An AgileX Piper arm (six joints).
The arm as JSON. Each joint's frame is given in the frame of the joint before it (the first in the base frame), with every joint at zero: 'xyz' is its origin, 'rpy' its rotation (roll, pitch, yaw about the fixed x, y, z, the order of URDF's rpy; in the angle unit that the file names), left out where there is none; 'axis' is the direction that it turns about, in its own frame. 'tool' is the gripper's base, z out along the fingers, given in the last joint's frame.
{
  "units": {
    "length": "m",
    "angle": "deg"
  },
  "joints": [
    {
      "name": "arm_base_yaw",
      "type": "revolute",
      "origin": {
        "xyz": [
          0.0,
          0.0,
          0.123
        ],
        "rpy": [
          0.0,
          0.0,
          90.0
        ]
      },
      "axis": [
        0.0,
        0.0,
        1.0
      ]
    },
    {
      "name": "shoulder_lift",
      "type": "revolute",
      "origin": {
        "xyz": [
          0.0,
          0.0,
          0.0
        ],
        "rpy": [
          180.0,
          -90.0,
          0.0
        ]
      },
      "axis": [
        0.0,
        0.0,
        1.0
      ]
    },
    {
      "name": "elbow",
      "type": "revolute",
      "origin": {
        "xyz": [
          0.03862,
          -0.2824,
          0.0
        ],
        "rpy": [
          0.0,
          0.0,
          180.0
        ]
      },
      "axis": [
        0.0,
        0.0,
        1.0
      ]
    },
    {
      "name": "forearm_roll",
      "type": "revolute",
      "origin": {
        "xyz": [
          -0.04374,
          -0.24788,
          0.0
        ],
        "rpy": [
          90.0,
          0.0,
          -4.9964
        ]
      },
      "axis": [
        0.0,
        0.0,
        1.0
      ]
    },
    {
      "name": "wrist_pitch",
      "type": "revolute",
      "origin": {
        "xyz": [
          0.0,
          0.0,
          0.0
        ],
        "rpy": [
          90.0,
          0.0,
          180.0
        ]
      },
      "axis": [
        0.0,
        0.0,
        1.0
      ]
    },
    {
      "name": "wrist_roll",
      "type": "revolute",
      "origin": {
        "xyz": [
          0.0,
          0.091,
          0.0
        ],
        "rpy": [
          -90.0,
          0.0,
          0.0
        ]
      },
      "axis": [
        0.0,
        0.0,
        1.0
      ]
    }
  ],
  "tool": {
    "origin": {
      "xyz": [
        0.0,
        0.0,
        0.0
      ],
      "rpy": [
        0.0,
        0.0,
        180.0
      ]
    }
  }
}
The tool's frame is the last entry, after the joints.
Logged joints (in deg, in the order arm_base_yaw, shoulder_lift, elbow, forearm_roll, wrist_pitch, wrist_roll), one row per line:
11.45 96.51 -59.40 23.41 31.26 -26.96
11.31 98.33 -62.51 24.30 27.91 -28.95
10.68 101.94 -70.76 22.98 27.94 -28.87
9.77 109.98 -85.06 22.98 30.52 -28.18
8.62 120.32 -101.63 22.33 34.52 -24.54
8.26 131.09 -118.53 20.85 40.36 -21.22
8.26 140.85 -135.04 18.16 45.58 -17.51
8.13 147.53 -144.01 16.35 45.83 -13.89
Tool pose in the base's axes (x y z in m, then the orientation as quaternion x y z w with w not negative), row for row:
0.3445 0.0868 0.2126 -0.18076 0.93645 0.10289 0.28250
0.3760 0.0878 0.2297 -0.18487 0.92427 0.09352 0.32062
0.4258 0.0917 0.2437 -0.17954 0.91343 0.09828 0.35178
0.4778 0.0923 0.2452 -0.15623 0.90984 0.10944 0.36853
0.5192 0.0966 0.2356 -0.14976 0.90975 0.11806 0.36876
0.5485 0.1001 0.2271 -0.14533 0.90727 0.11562 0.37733
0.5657 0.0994 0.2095 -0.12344 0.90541 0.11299 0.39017
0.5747 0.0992 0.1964 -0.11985 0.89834 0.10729 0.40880
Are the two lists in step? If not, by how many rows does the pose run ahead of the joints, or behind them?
The pose runs 1 row ahead of the joints: the pose in row i belongs to the joints in row i + 1.
